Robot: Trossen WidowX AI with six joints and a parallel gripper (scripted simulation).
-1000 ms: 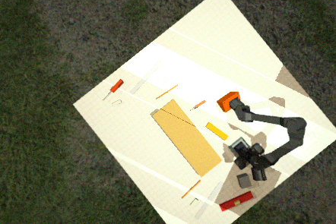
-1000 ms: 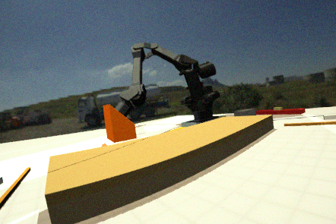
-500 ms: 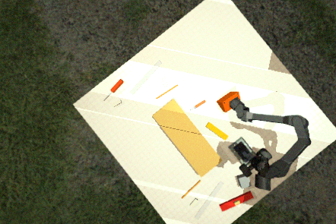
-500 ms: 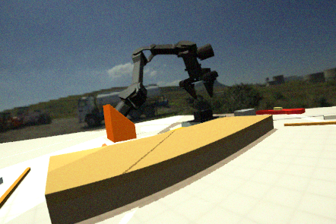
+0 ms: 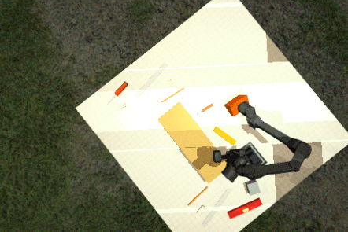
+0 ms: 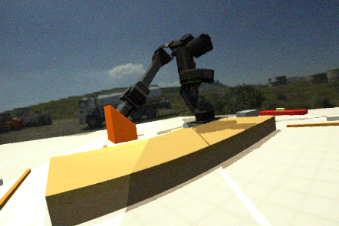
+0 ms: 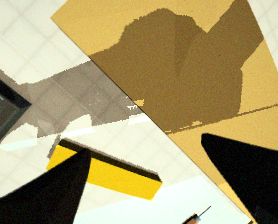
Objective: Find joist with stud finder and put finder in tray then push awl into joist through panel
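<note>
My gripper tip is now 3 cm past the awl, 26 cm to the left of it and 8 cm above it. Round my gripper tip: yellow bar: 7 cm behind, 5 cm to the right, 8 cm below; pale teal tray: 15 cm behind, 16 cm to the left, 7 cm below; stud finder: 15 cm behind, 18 cm to the left, 4 cm below.
</note>
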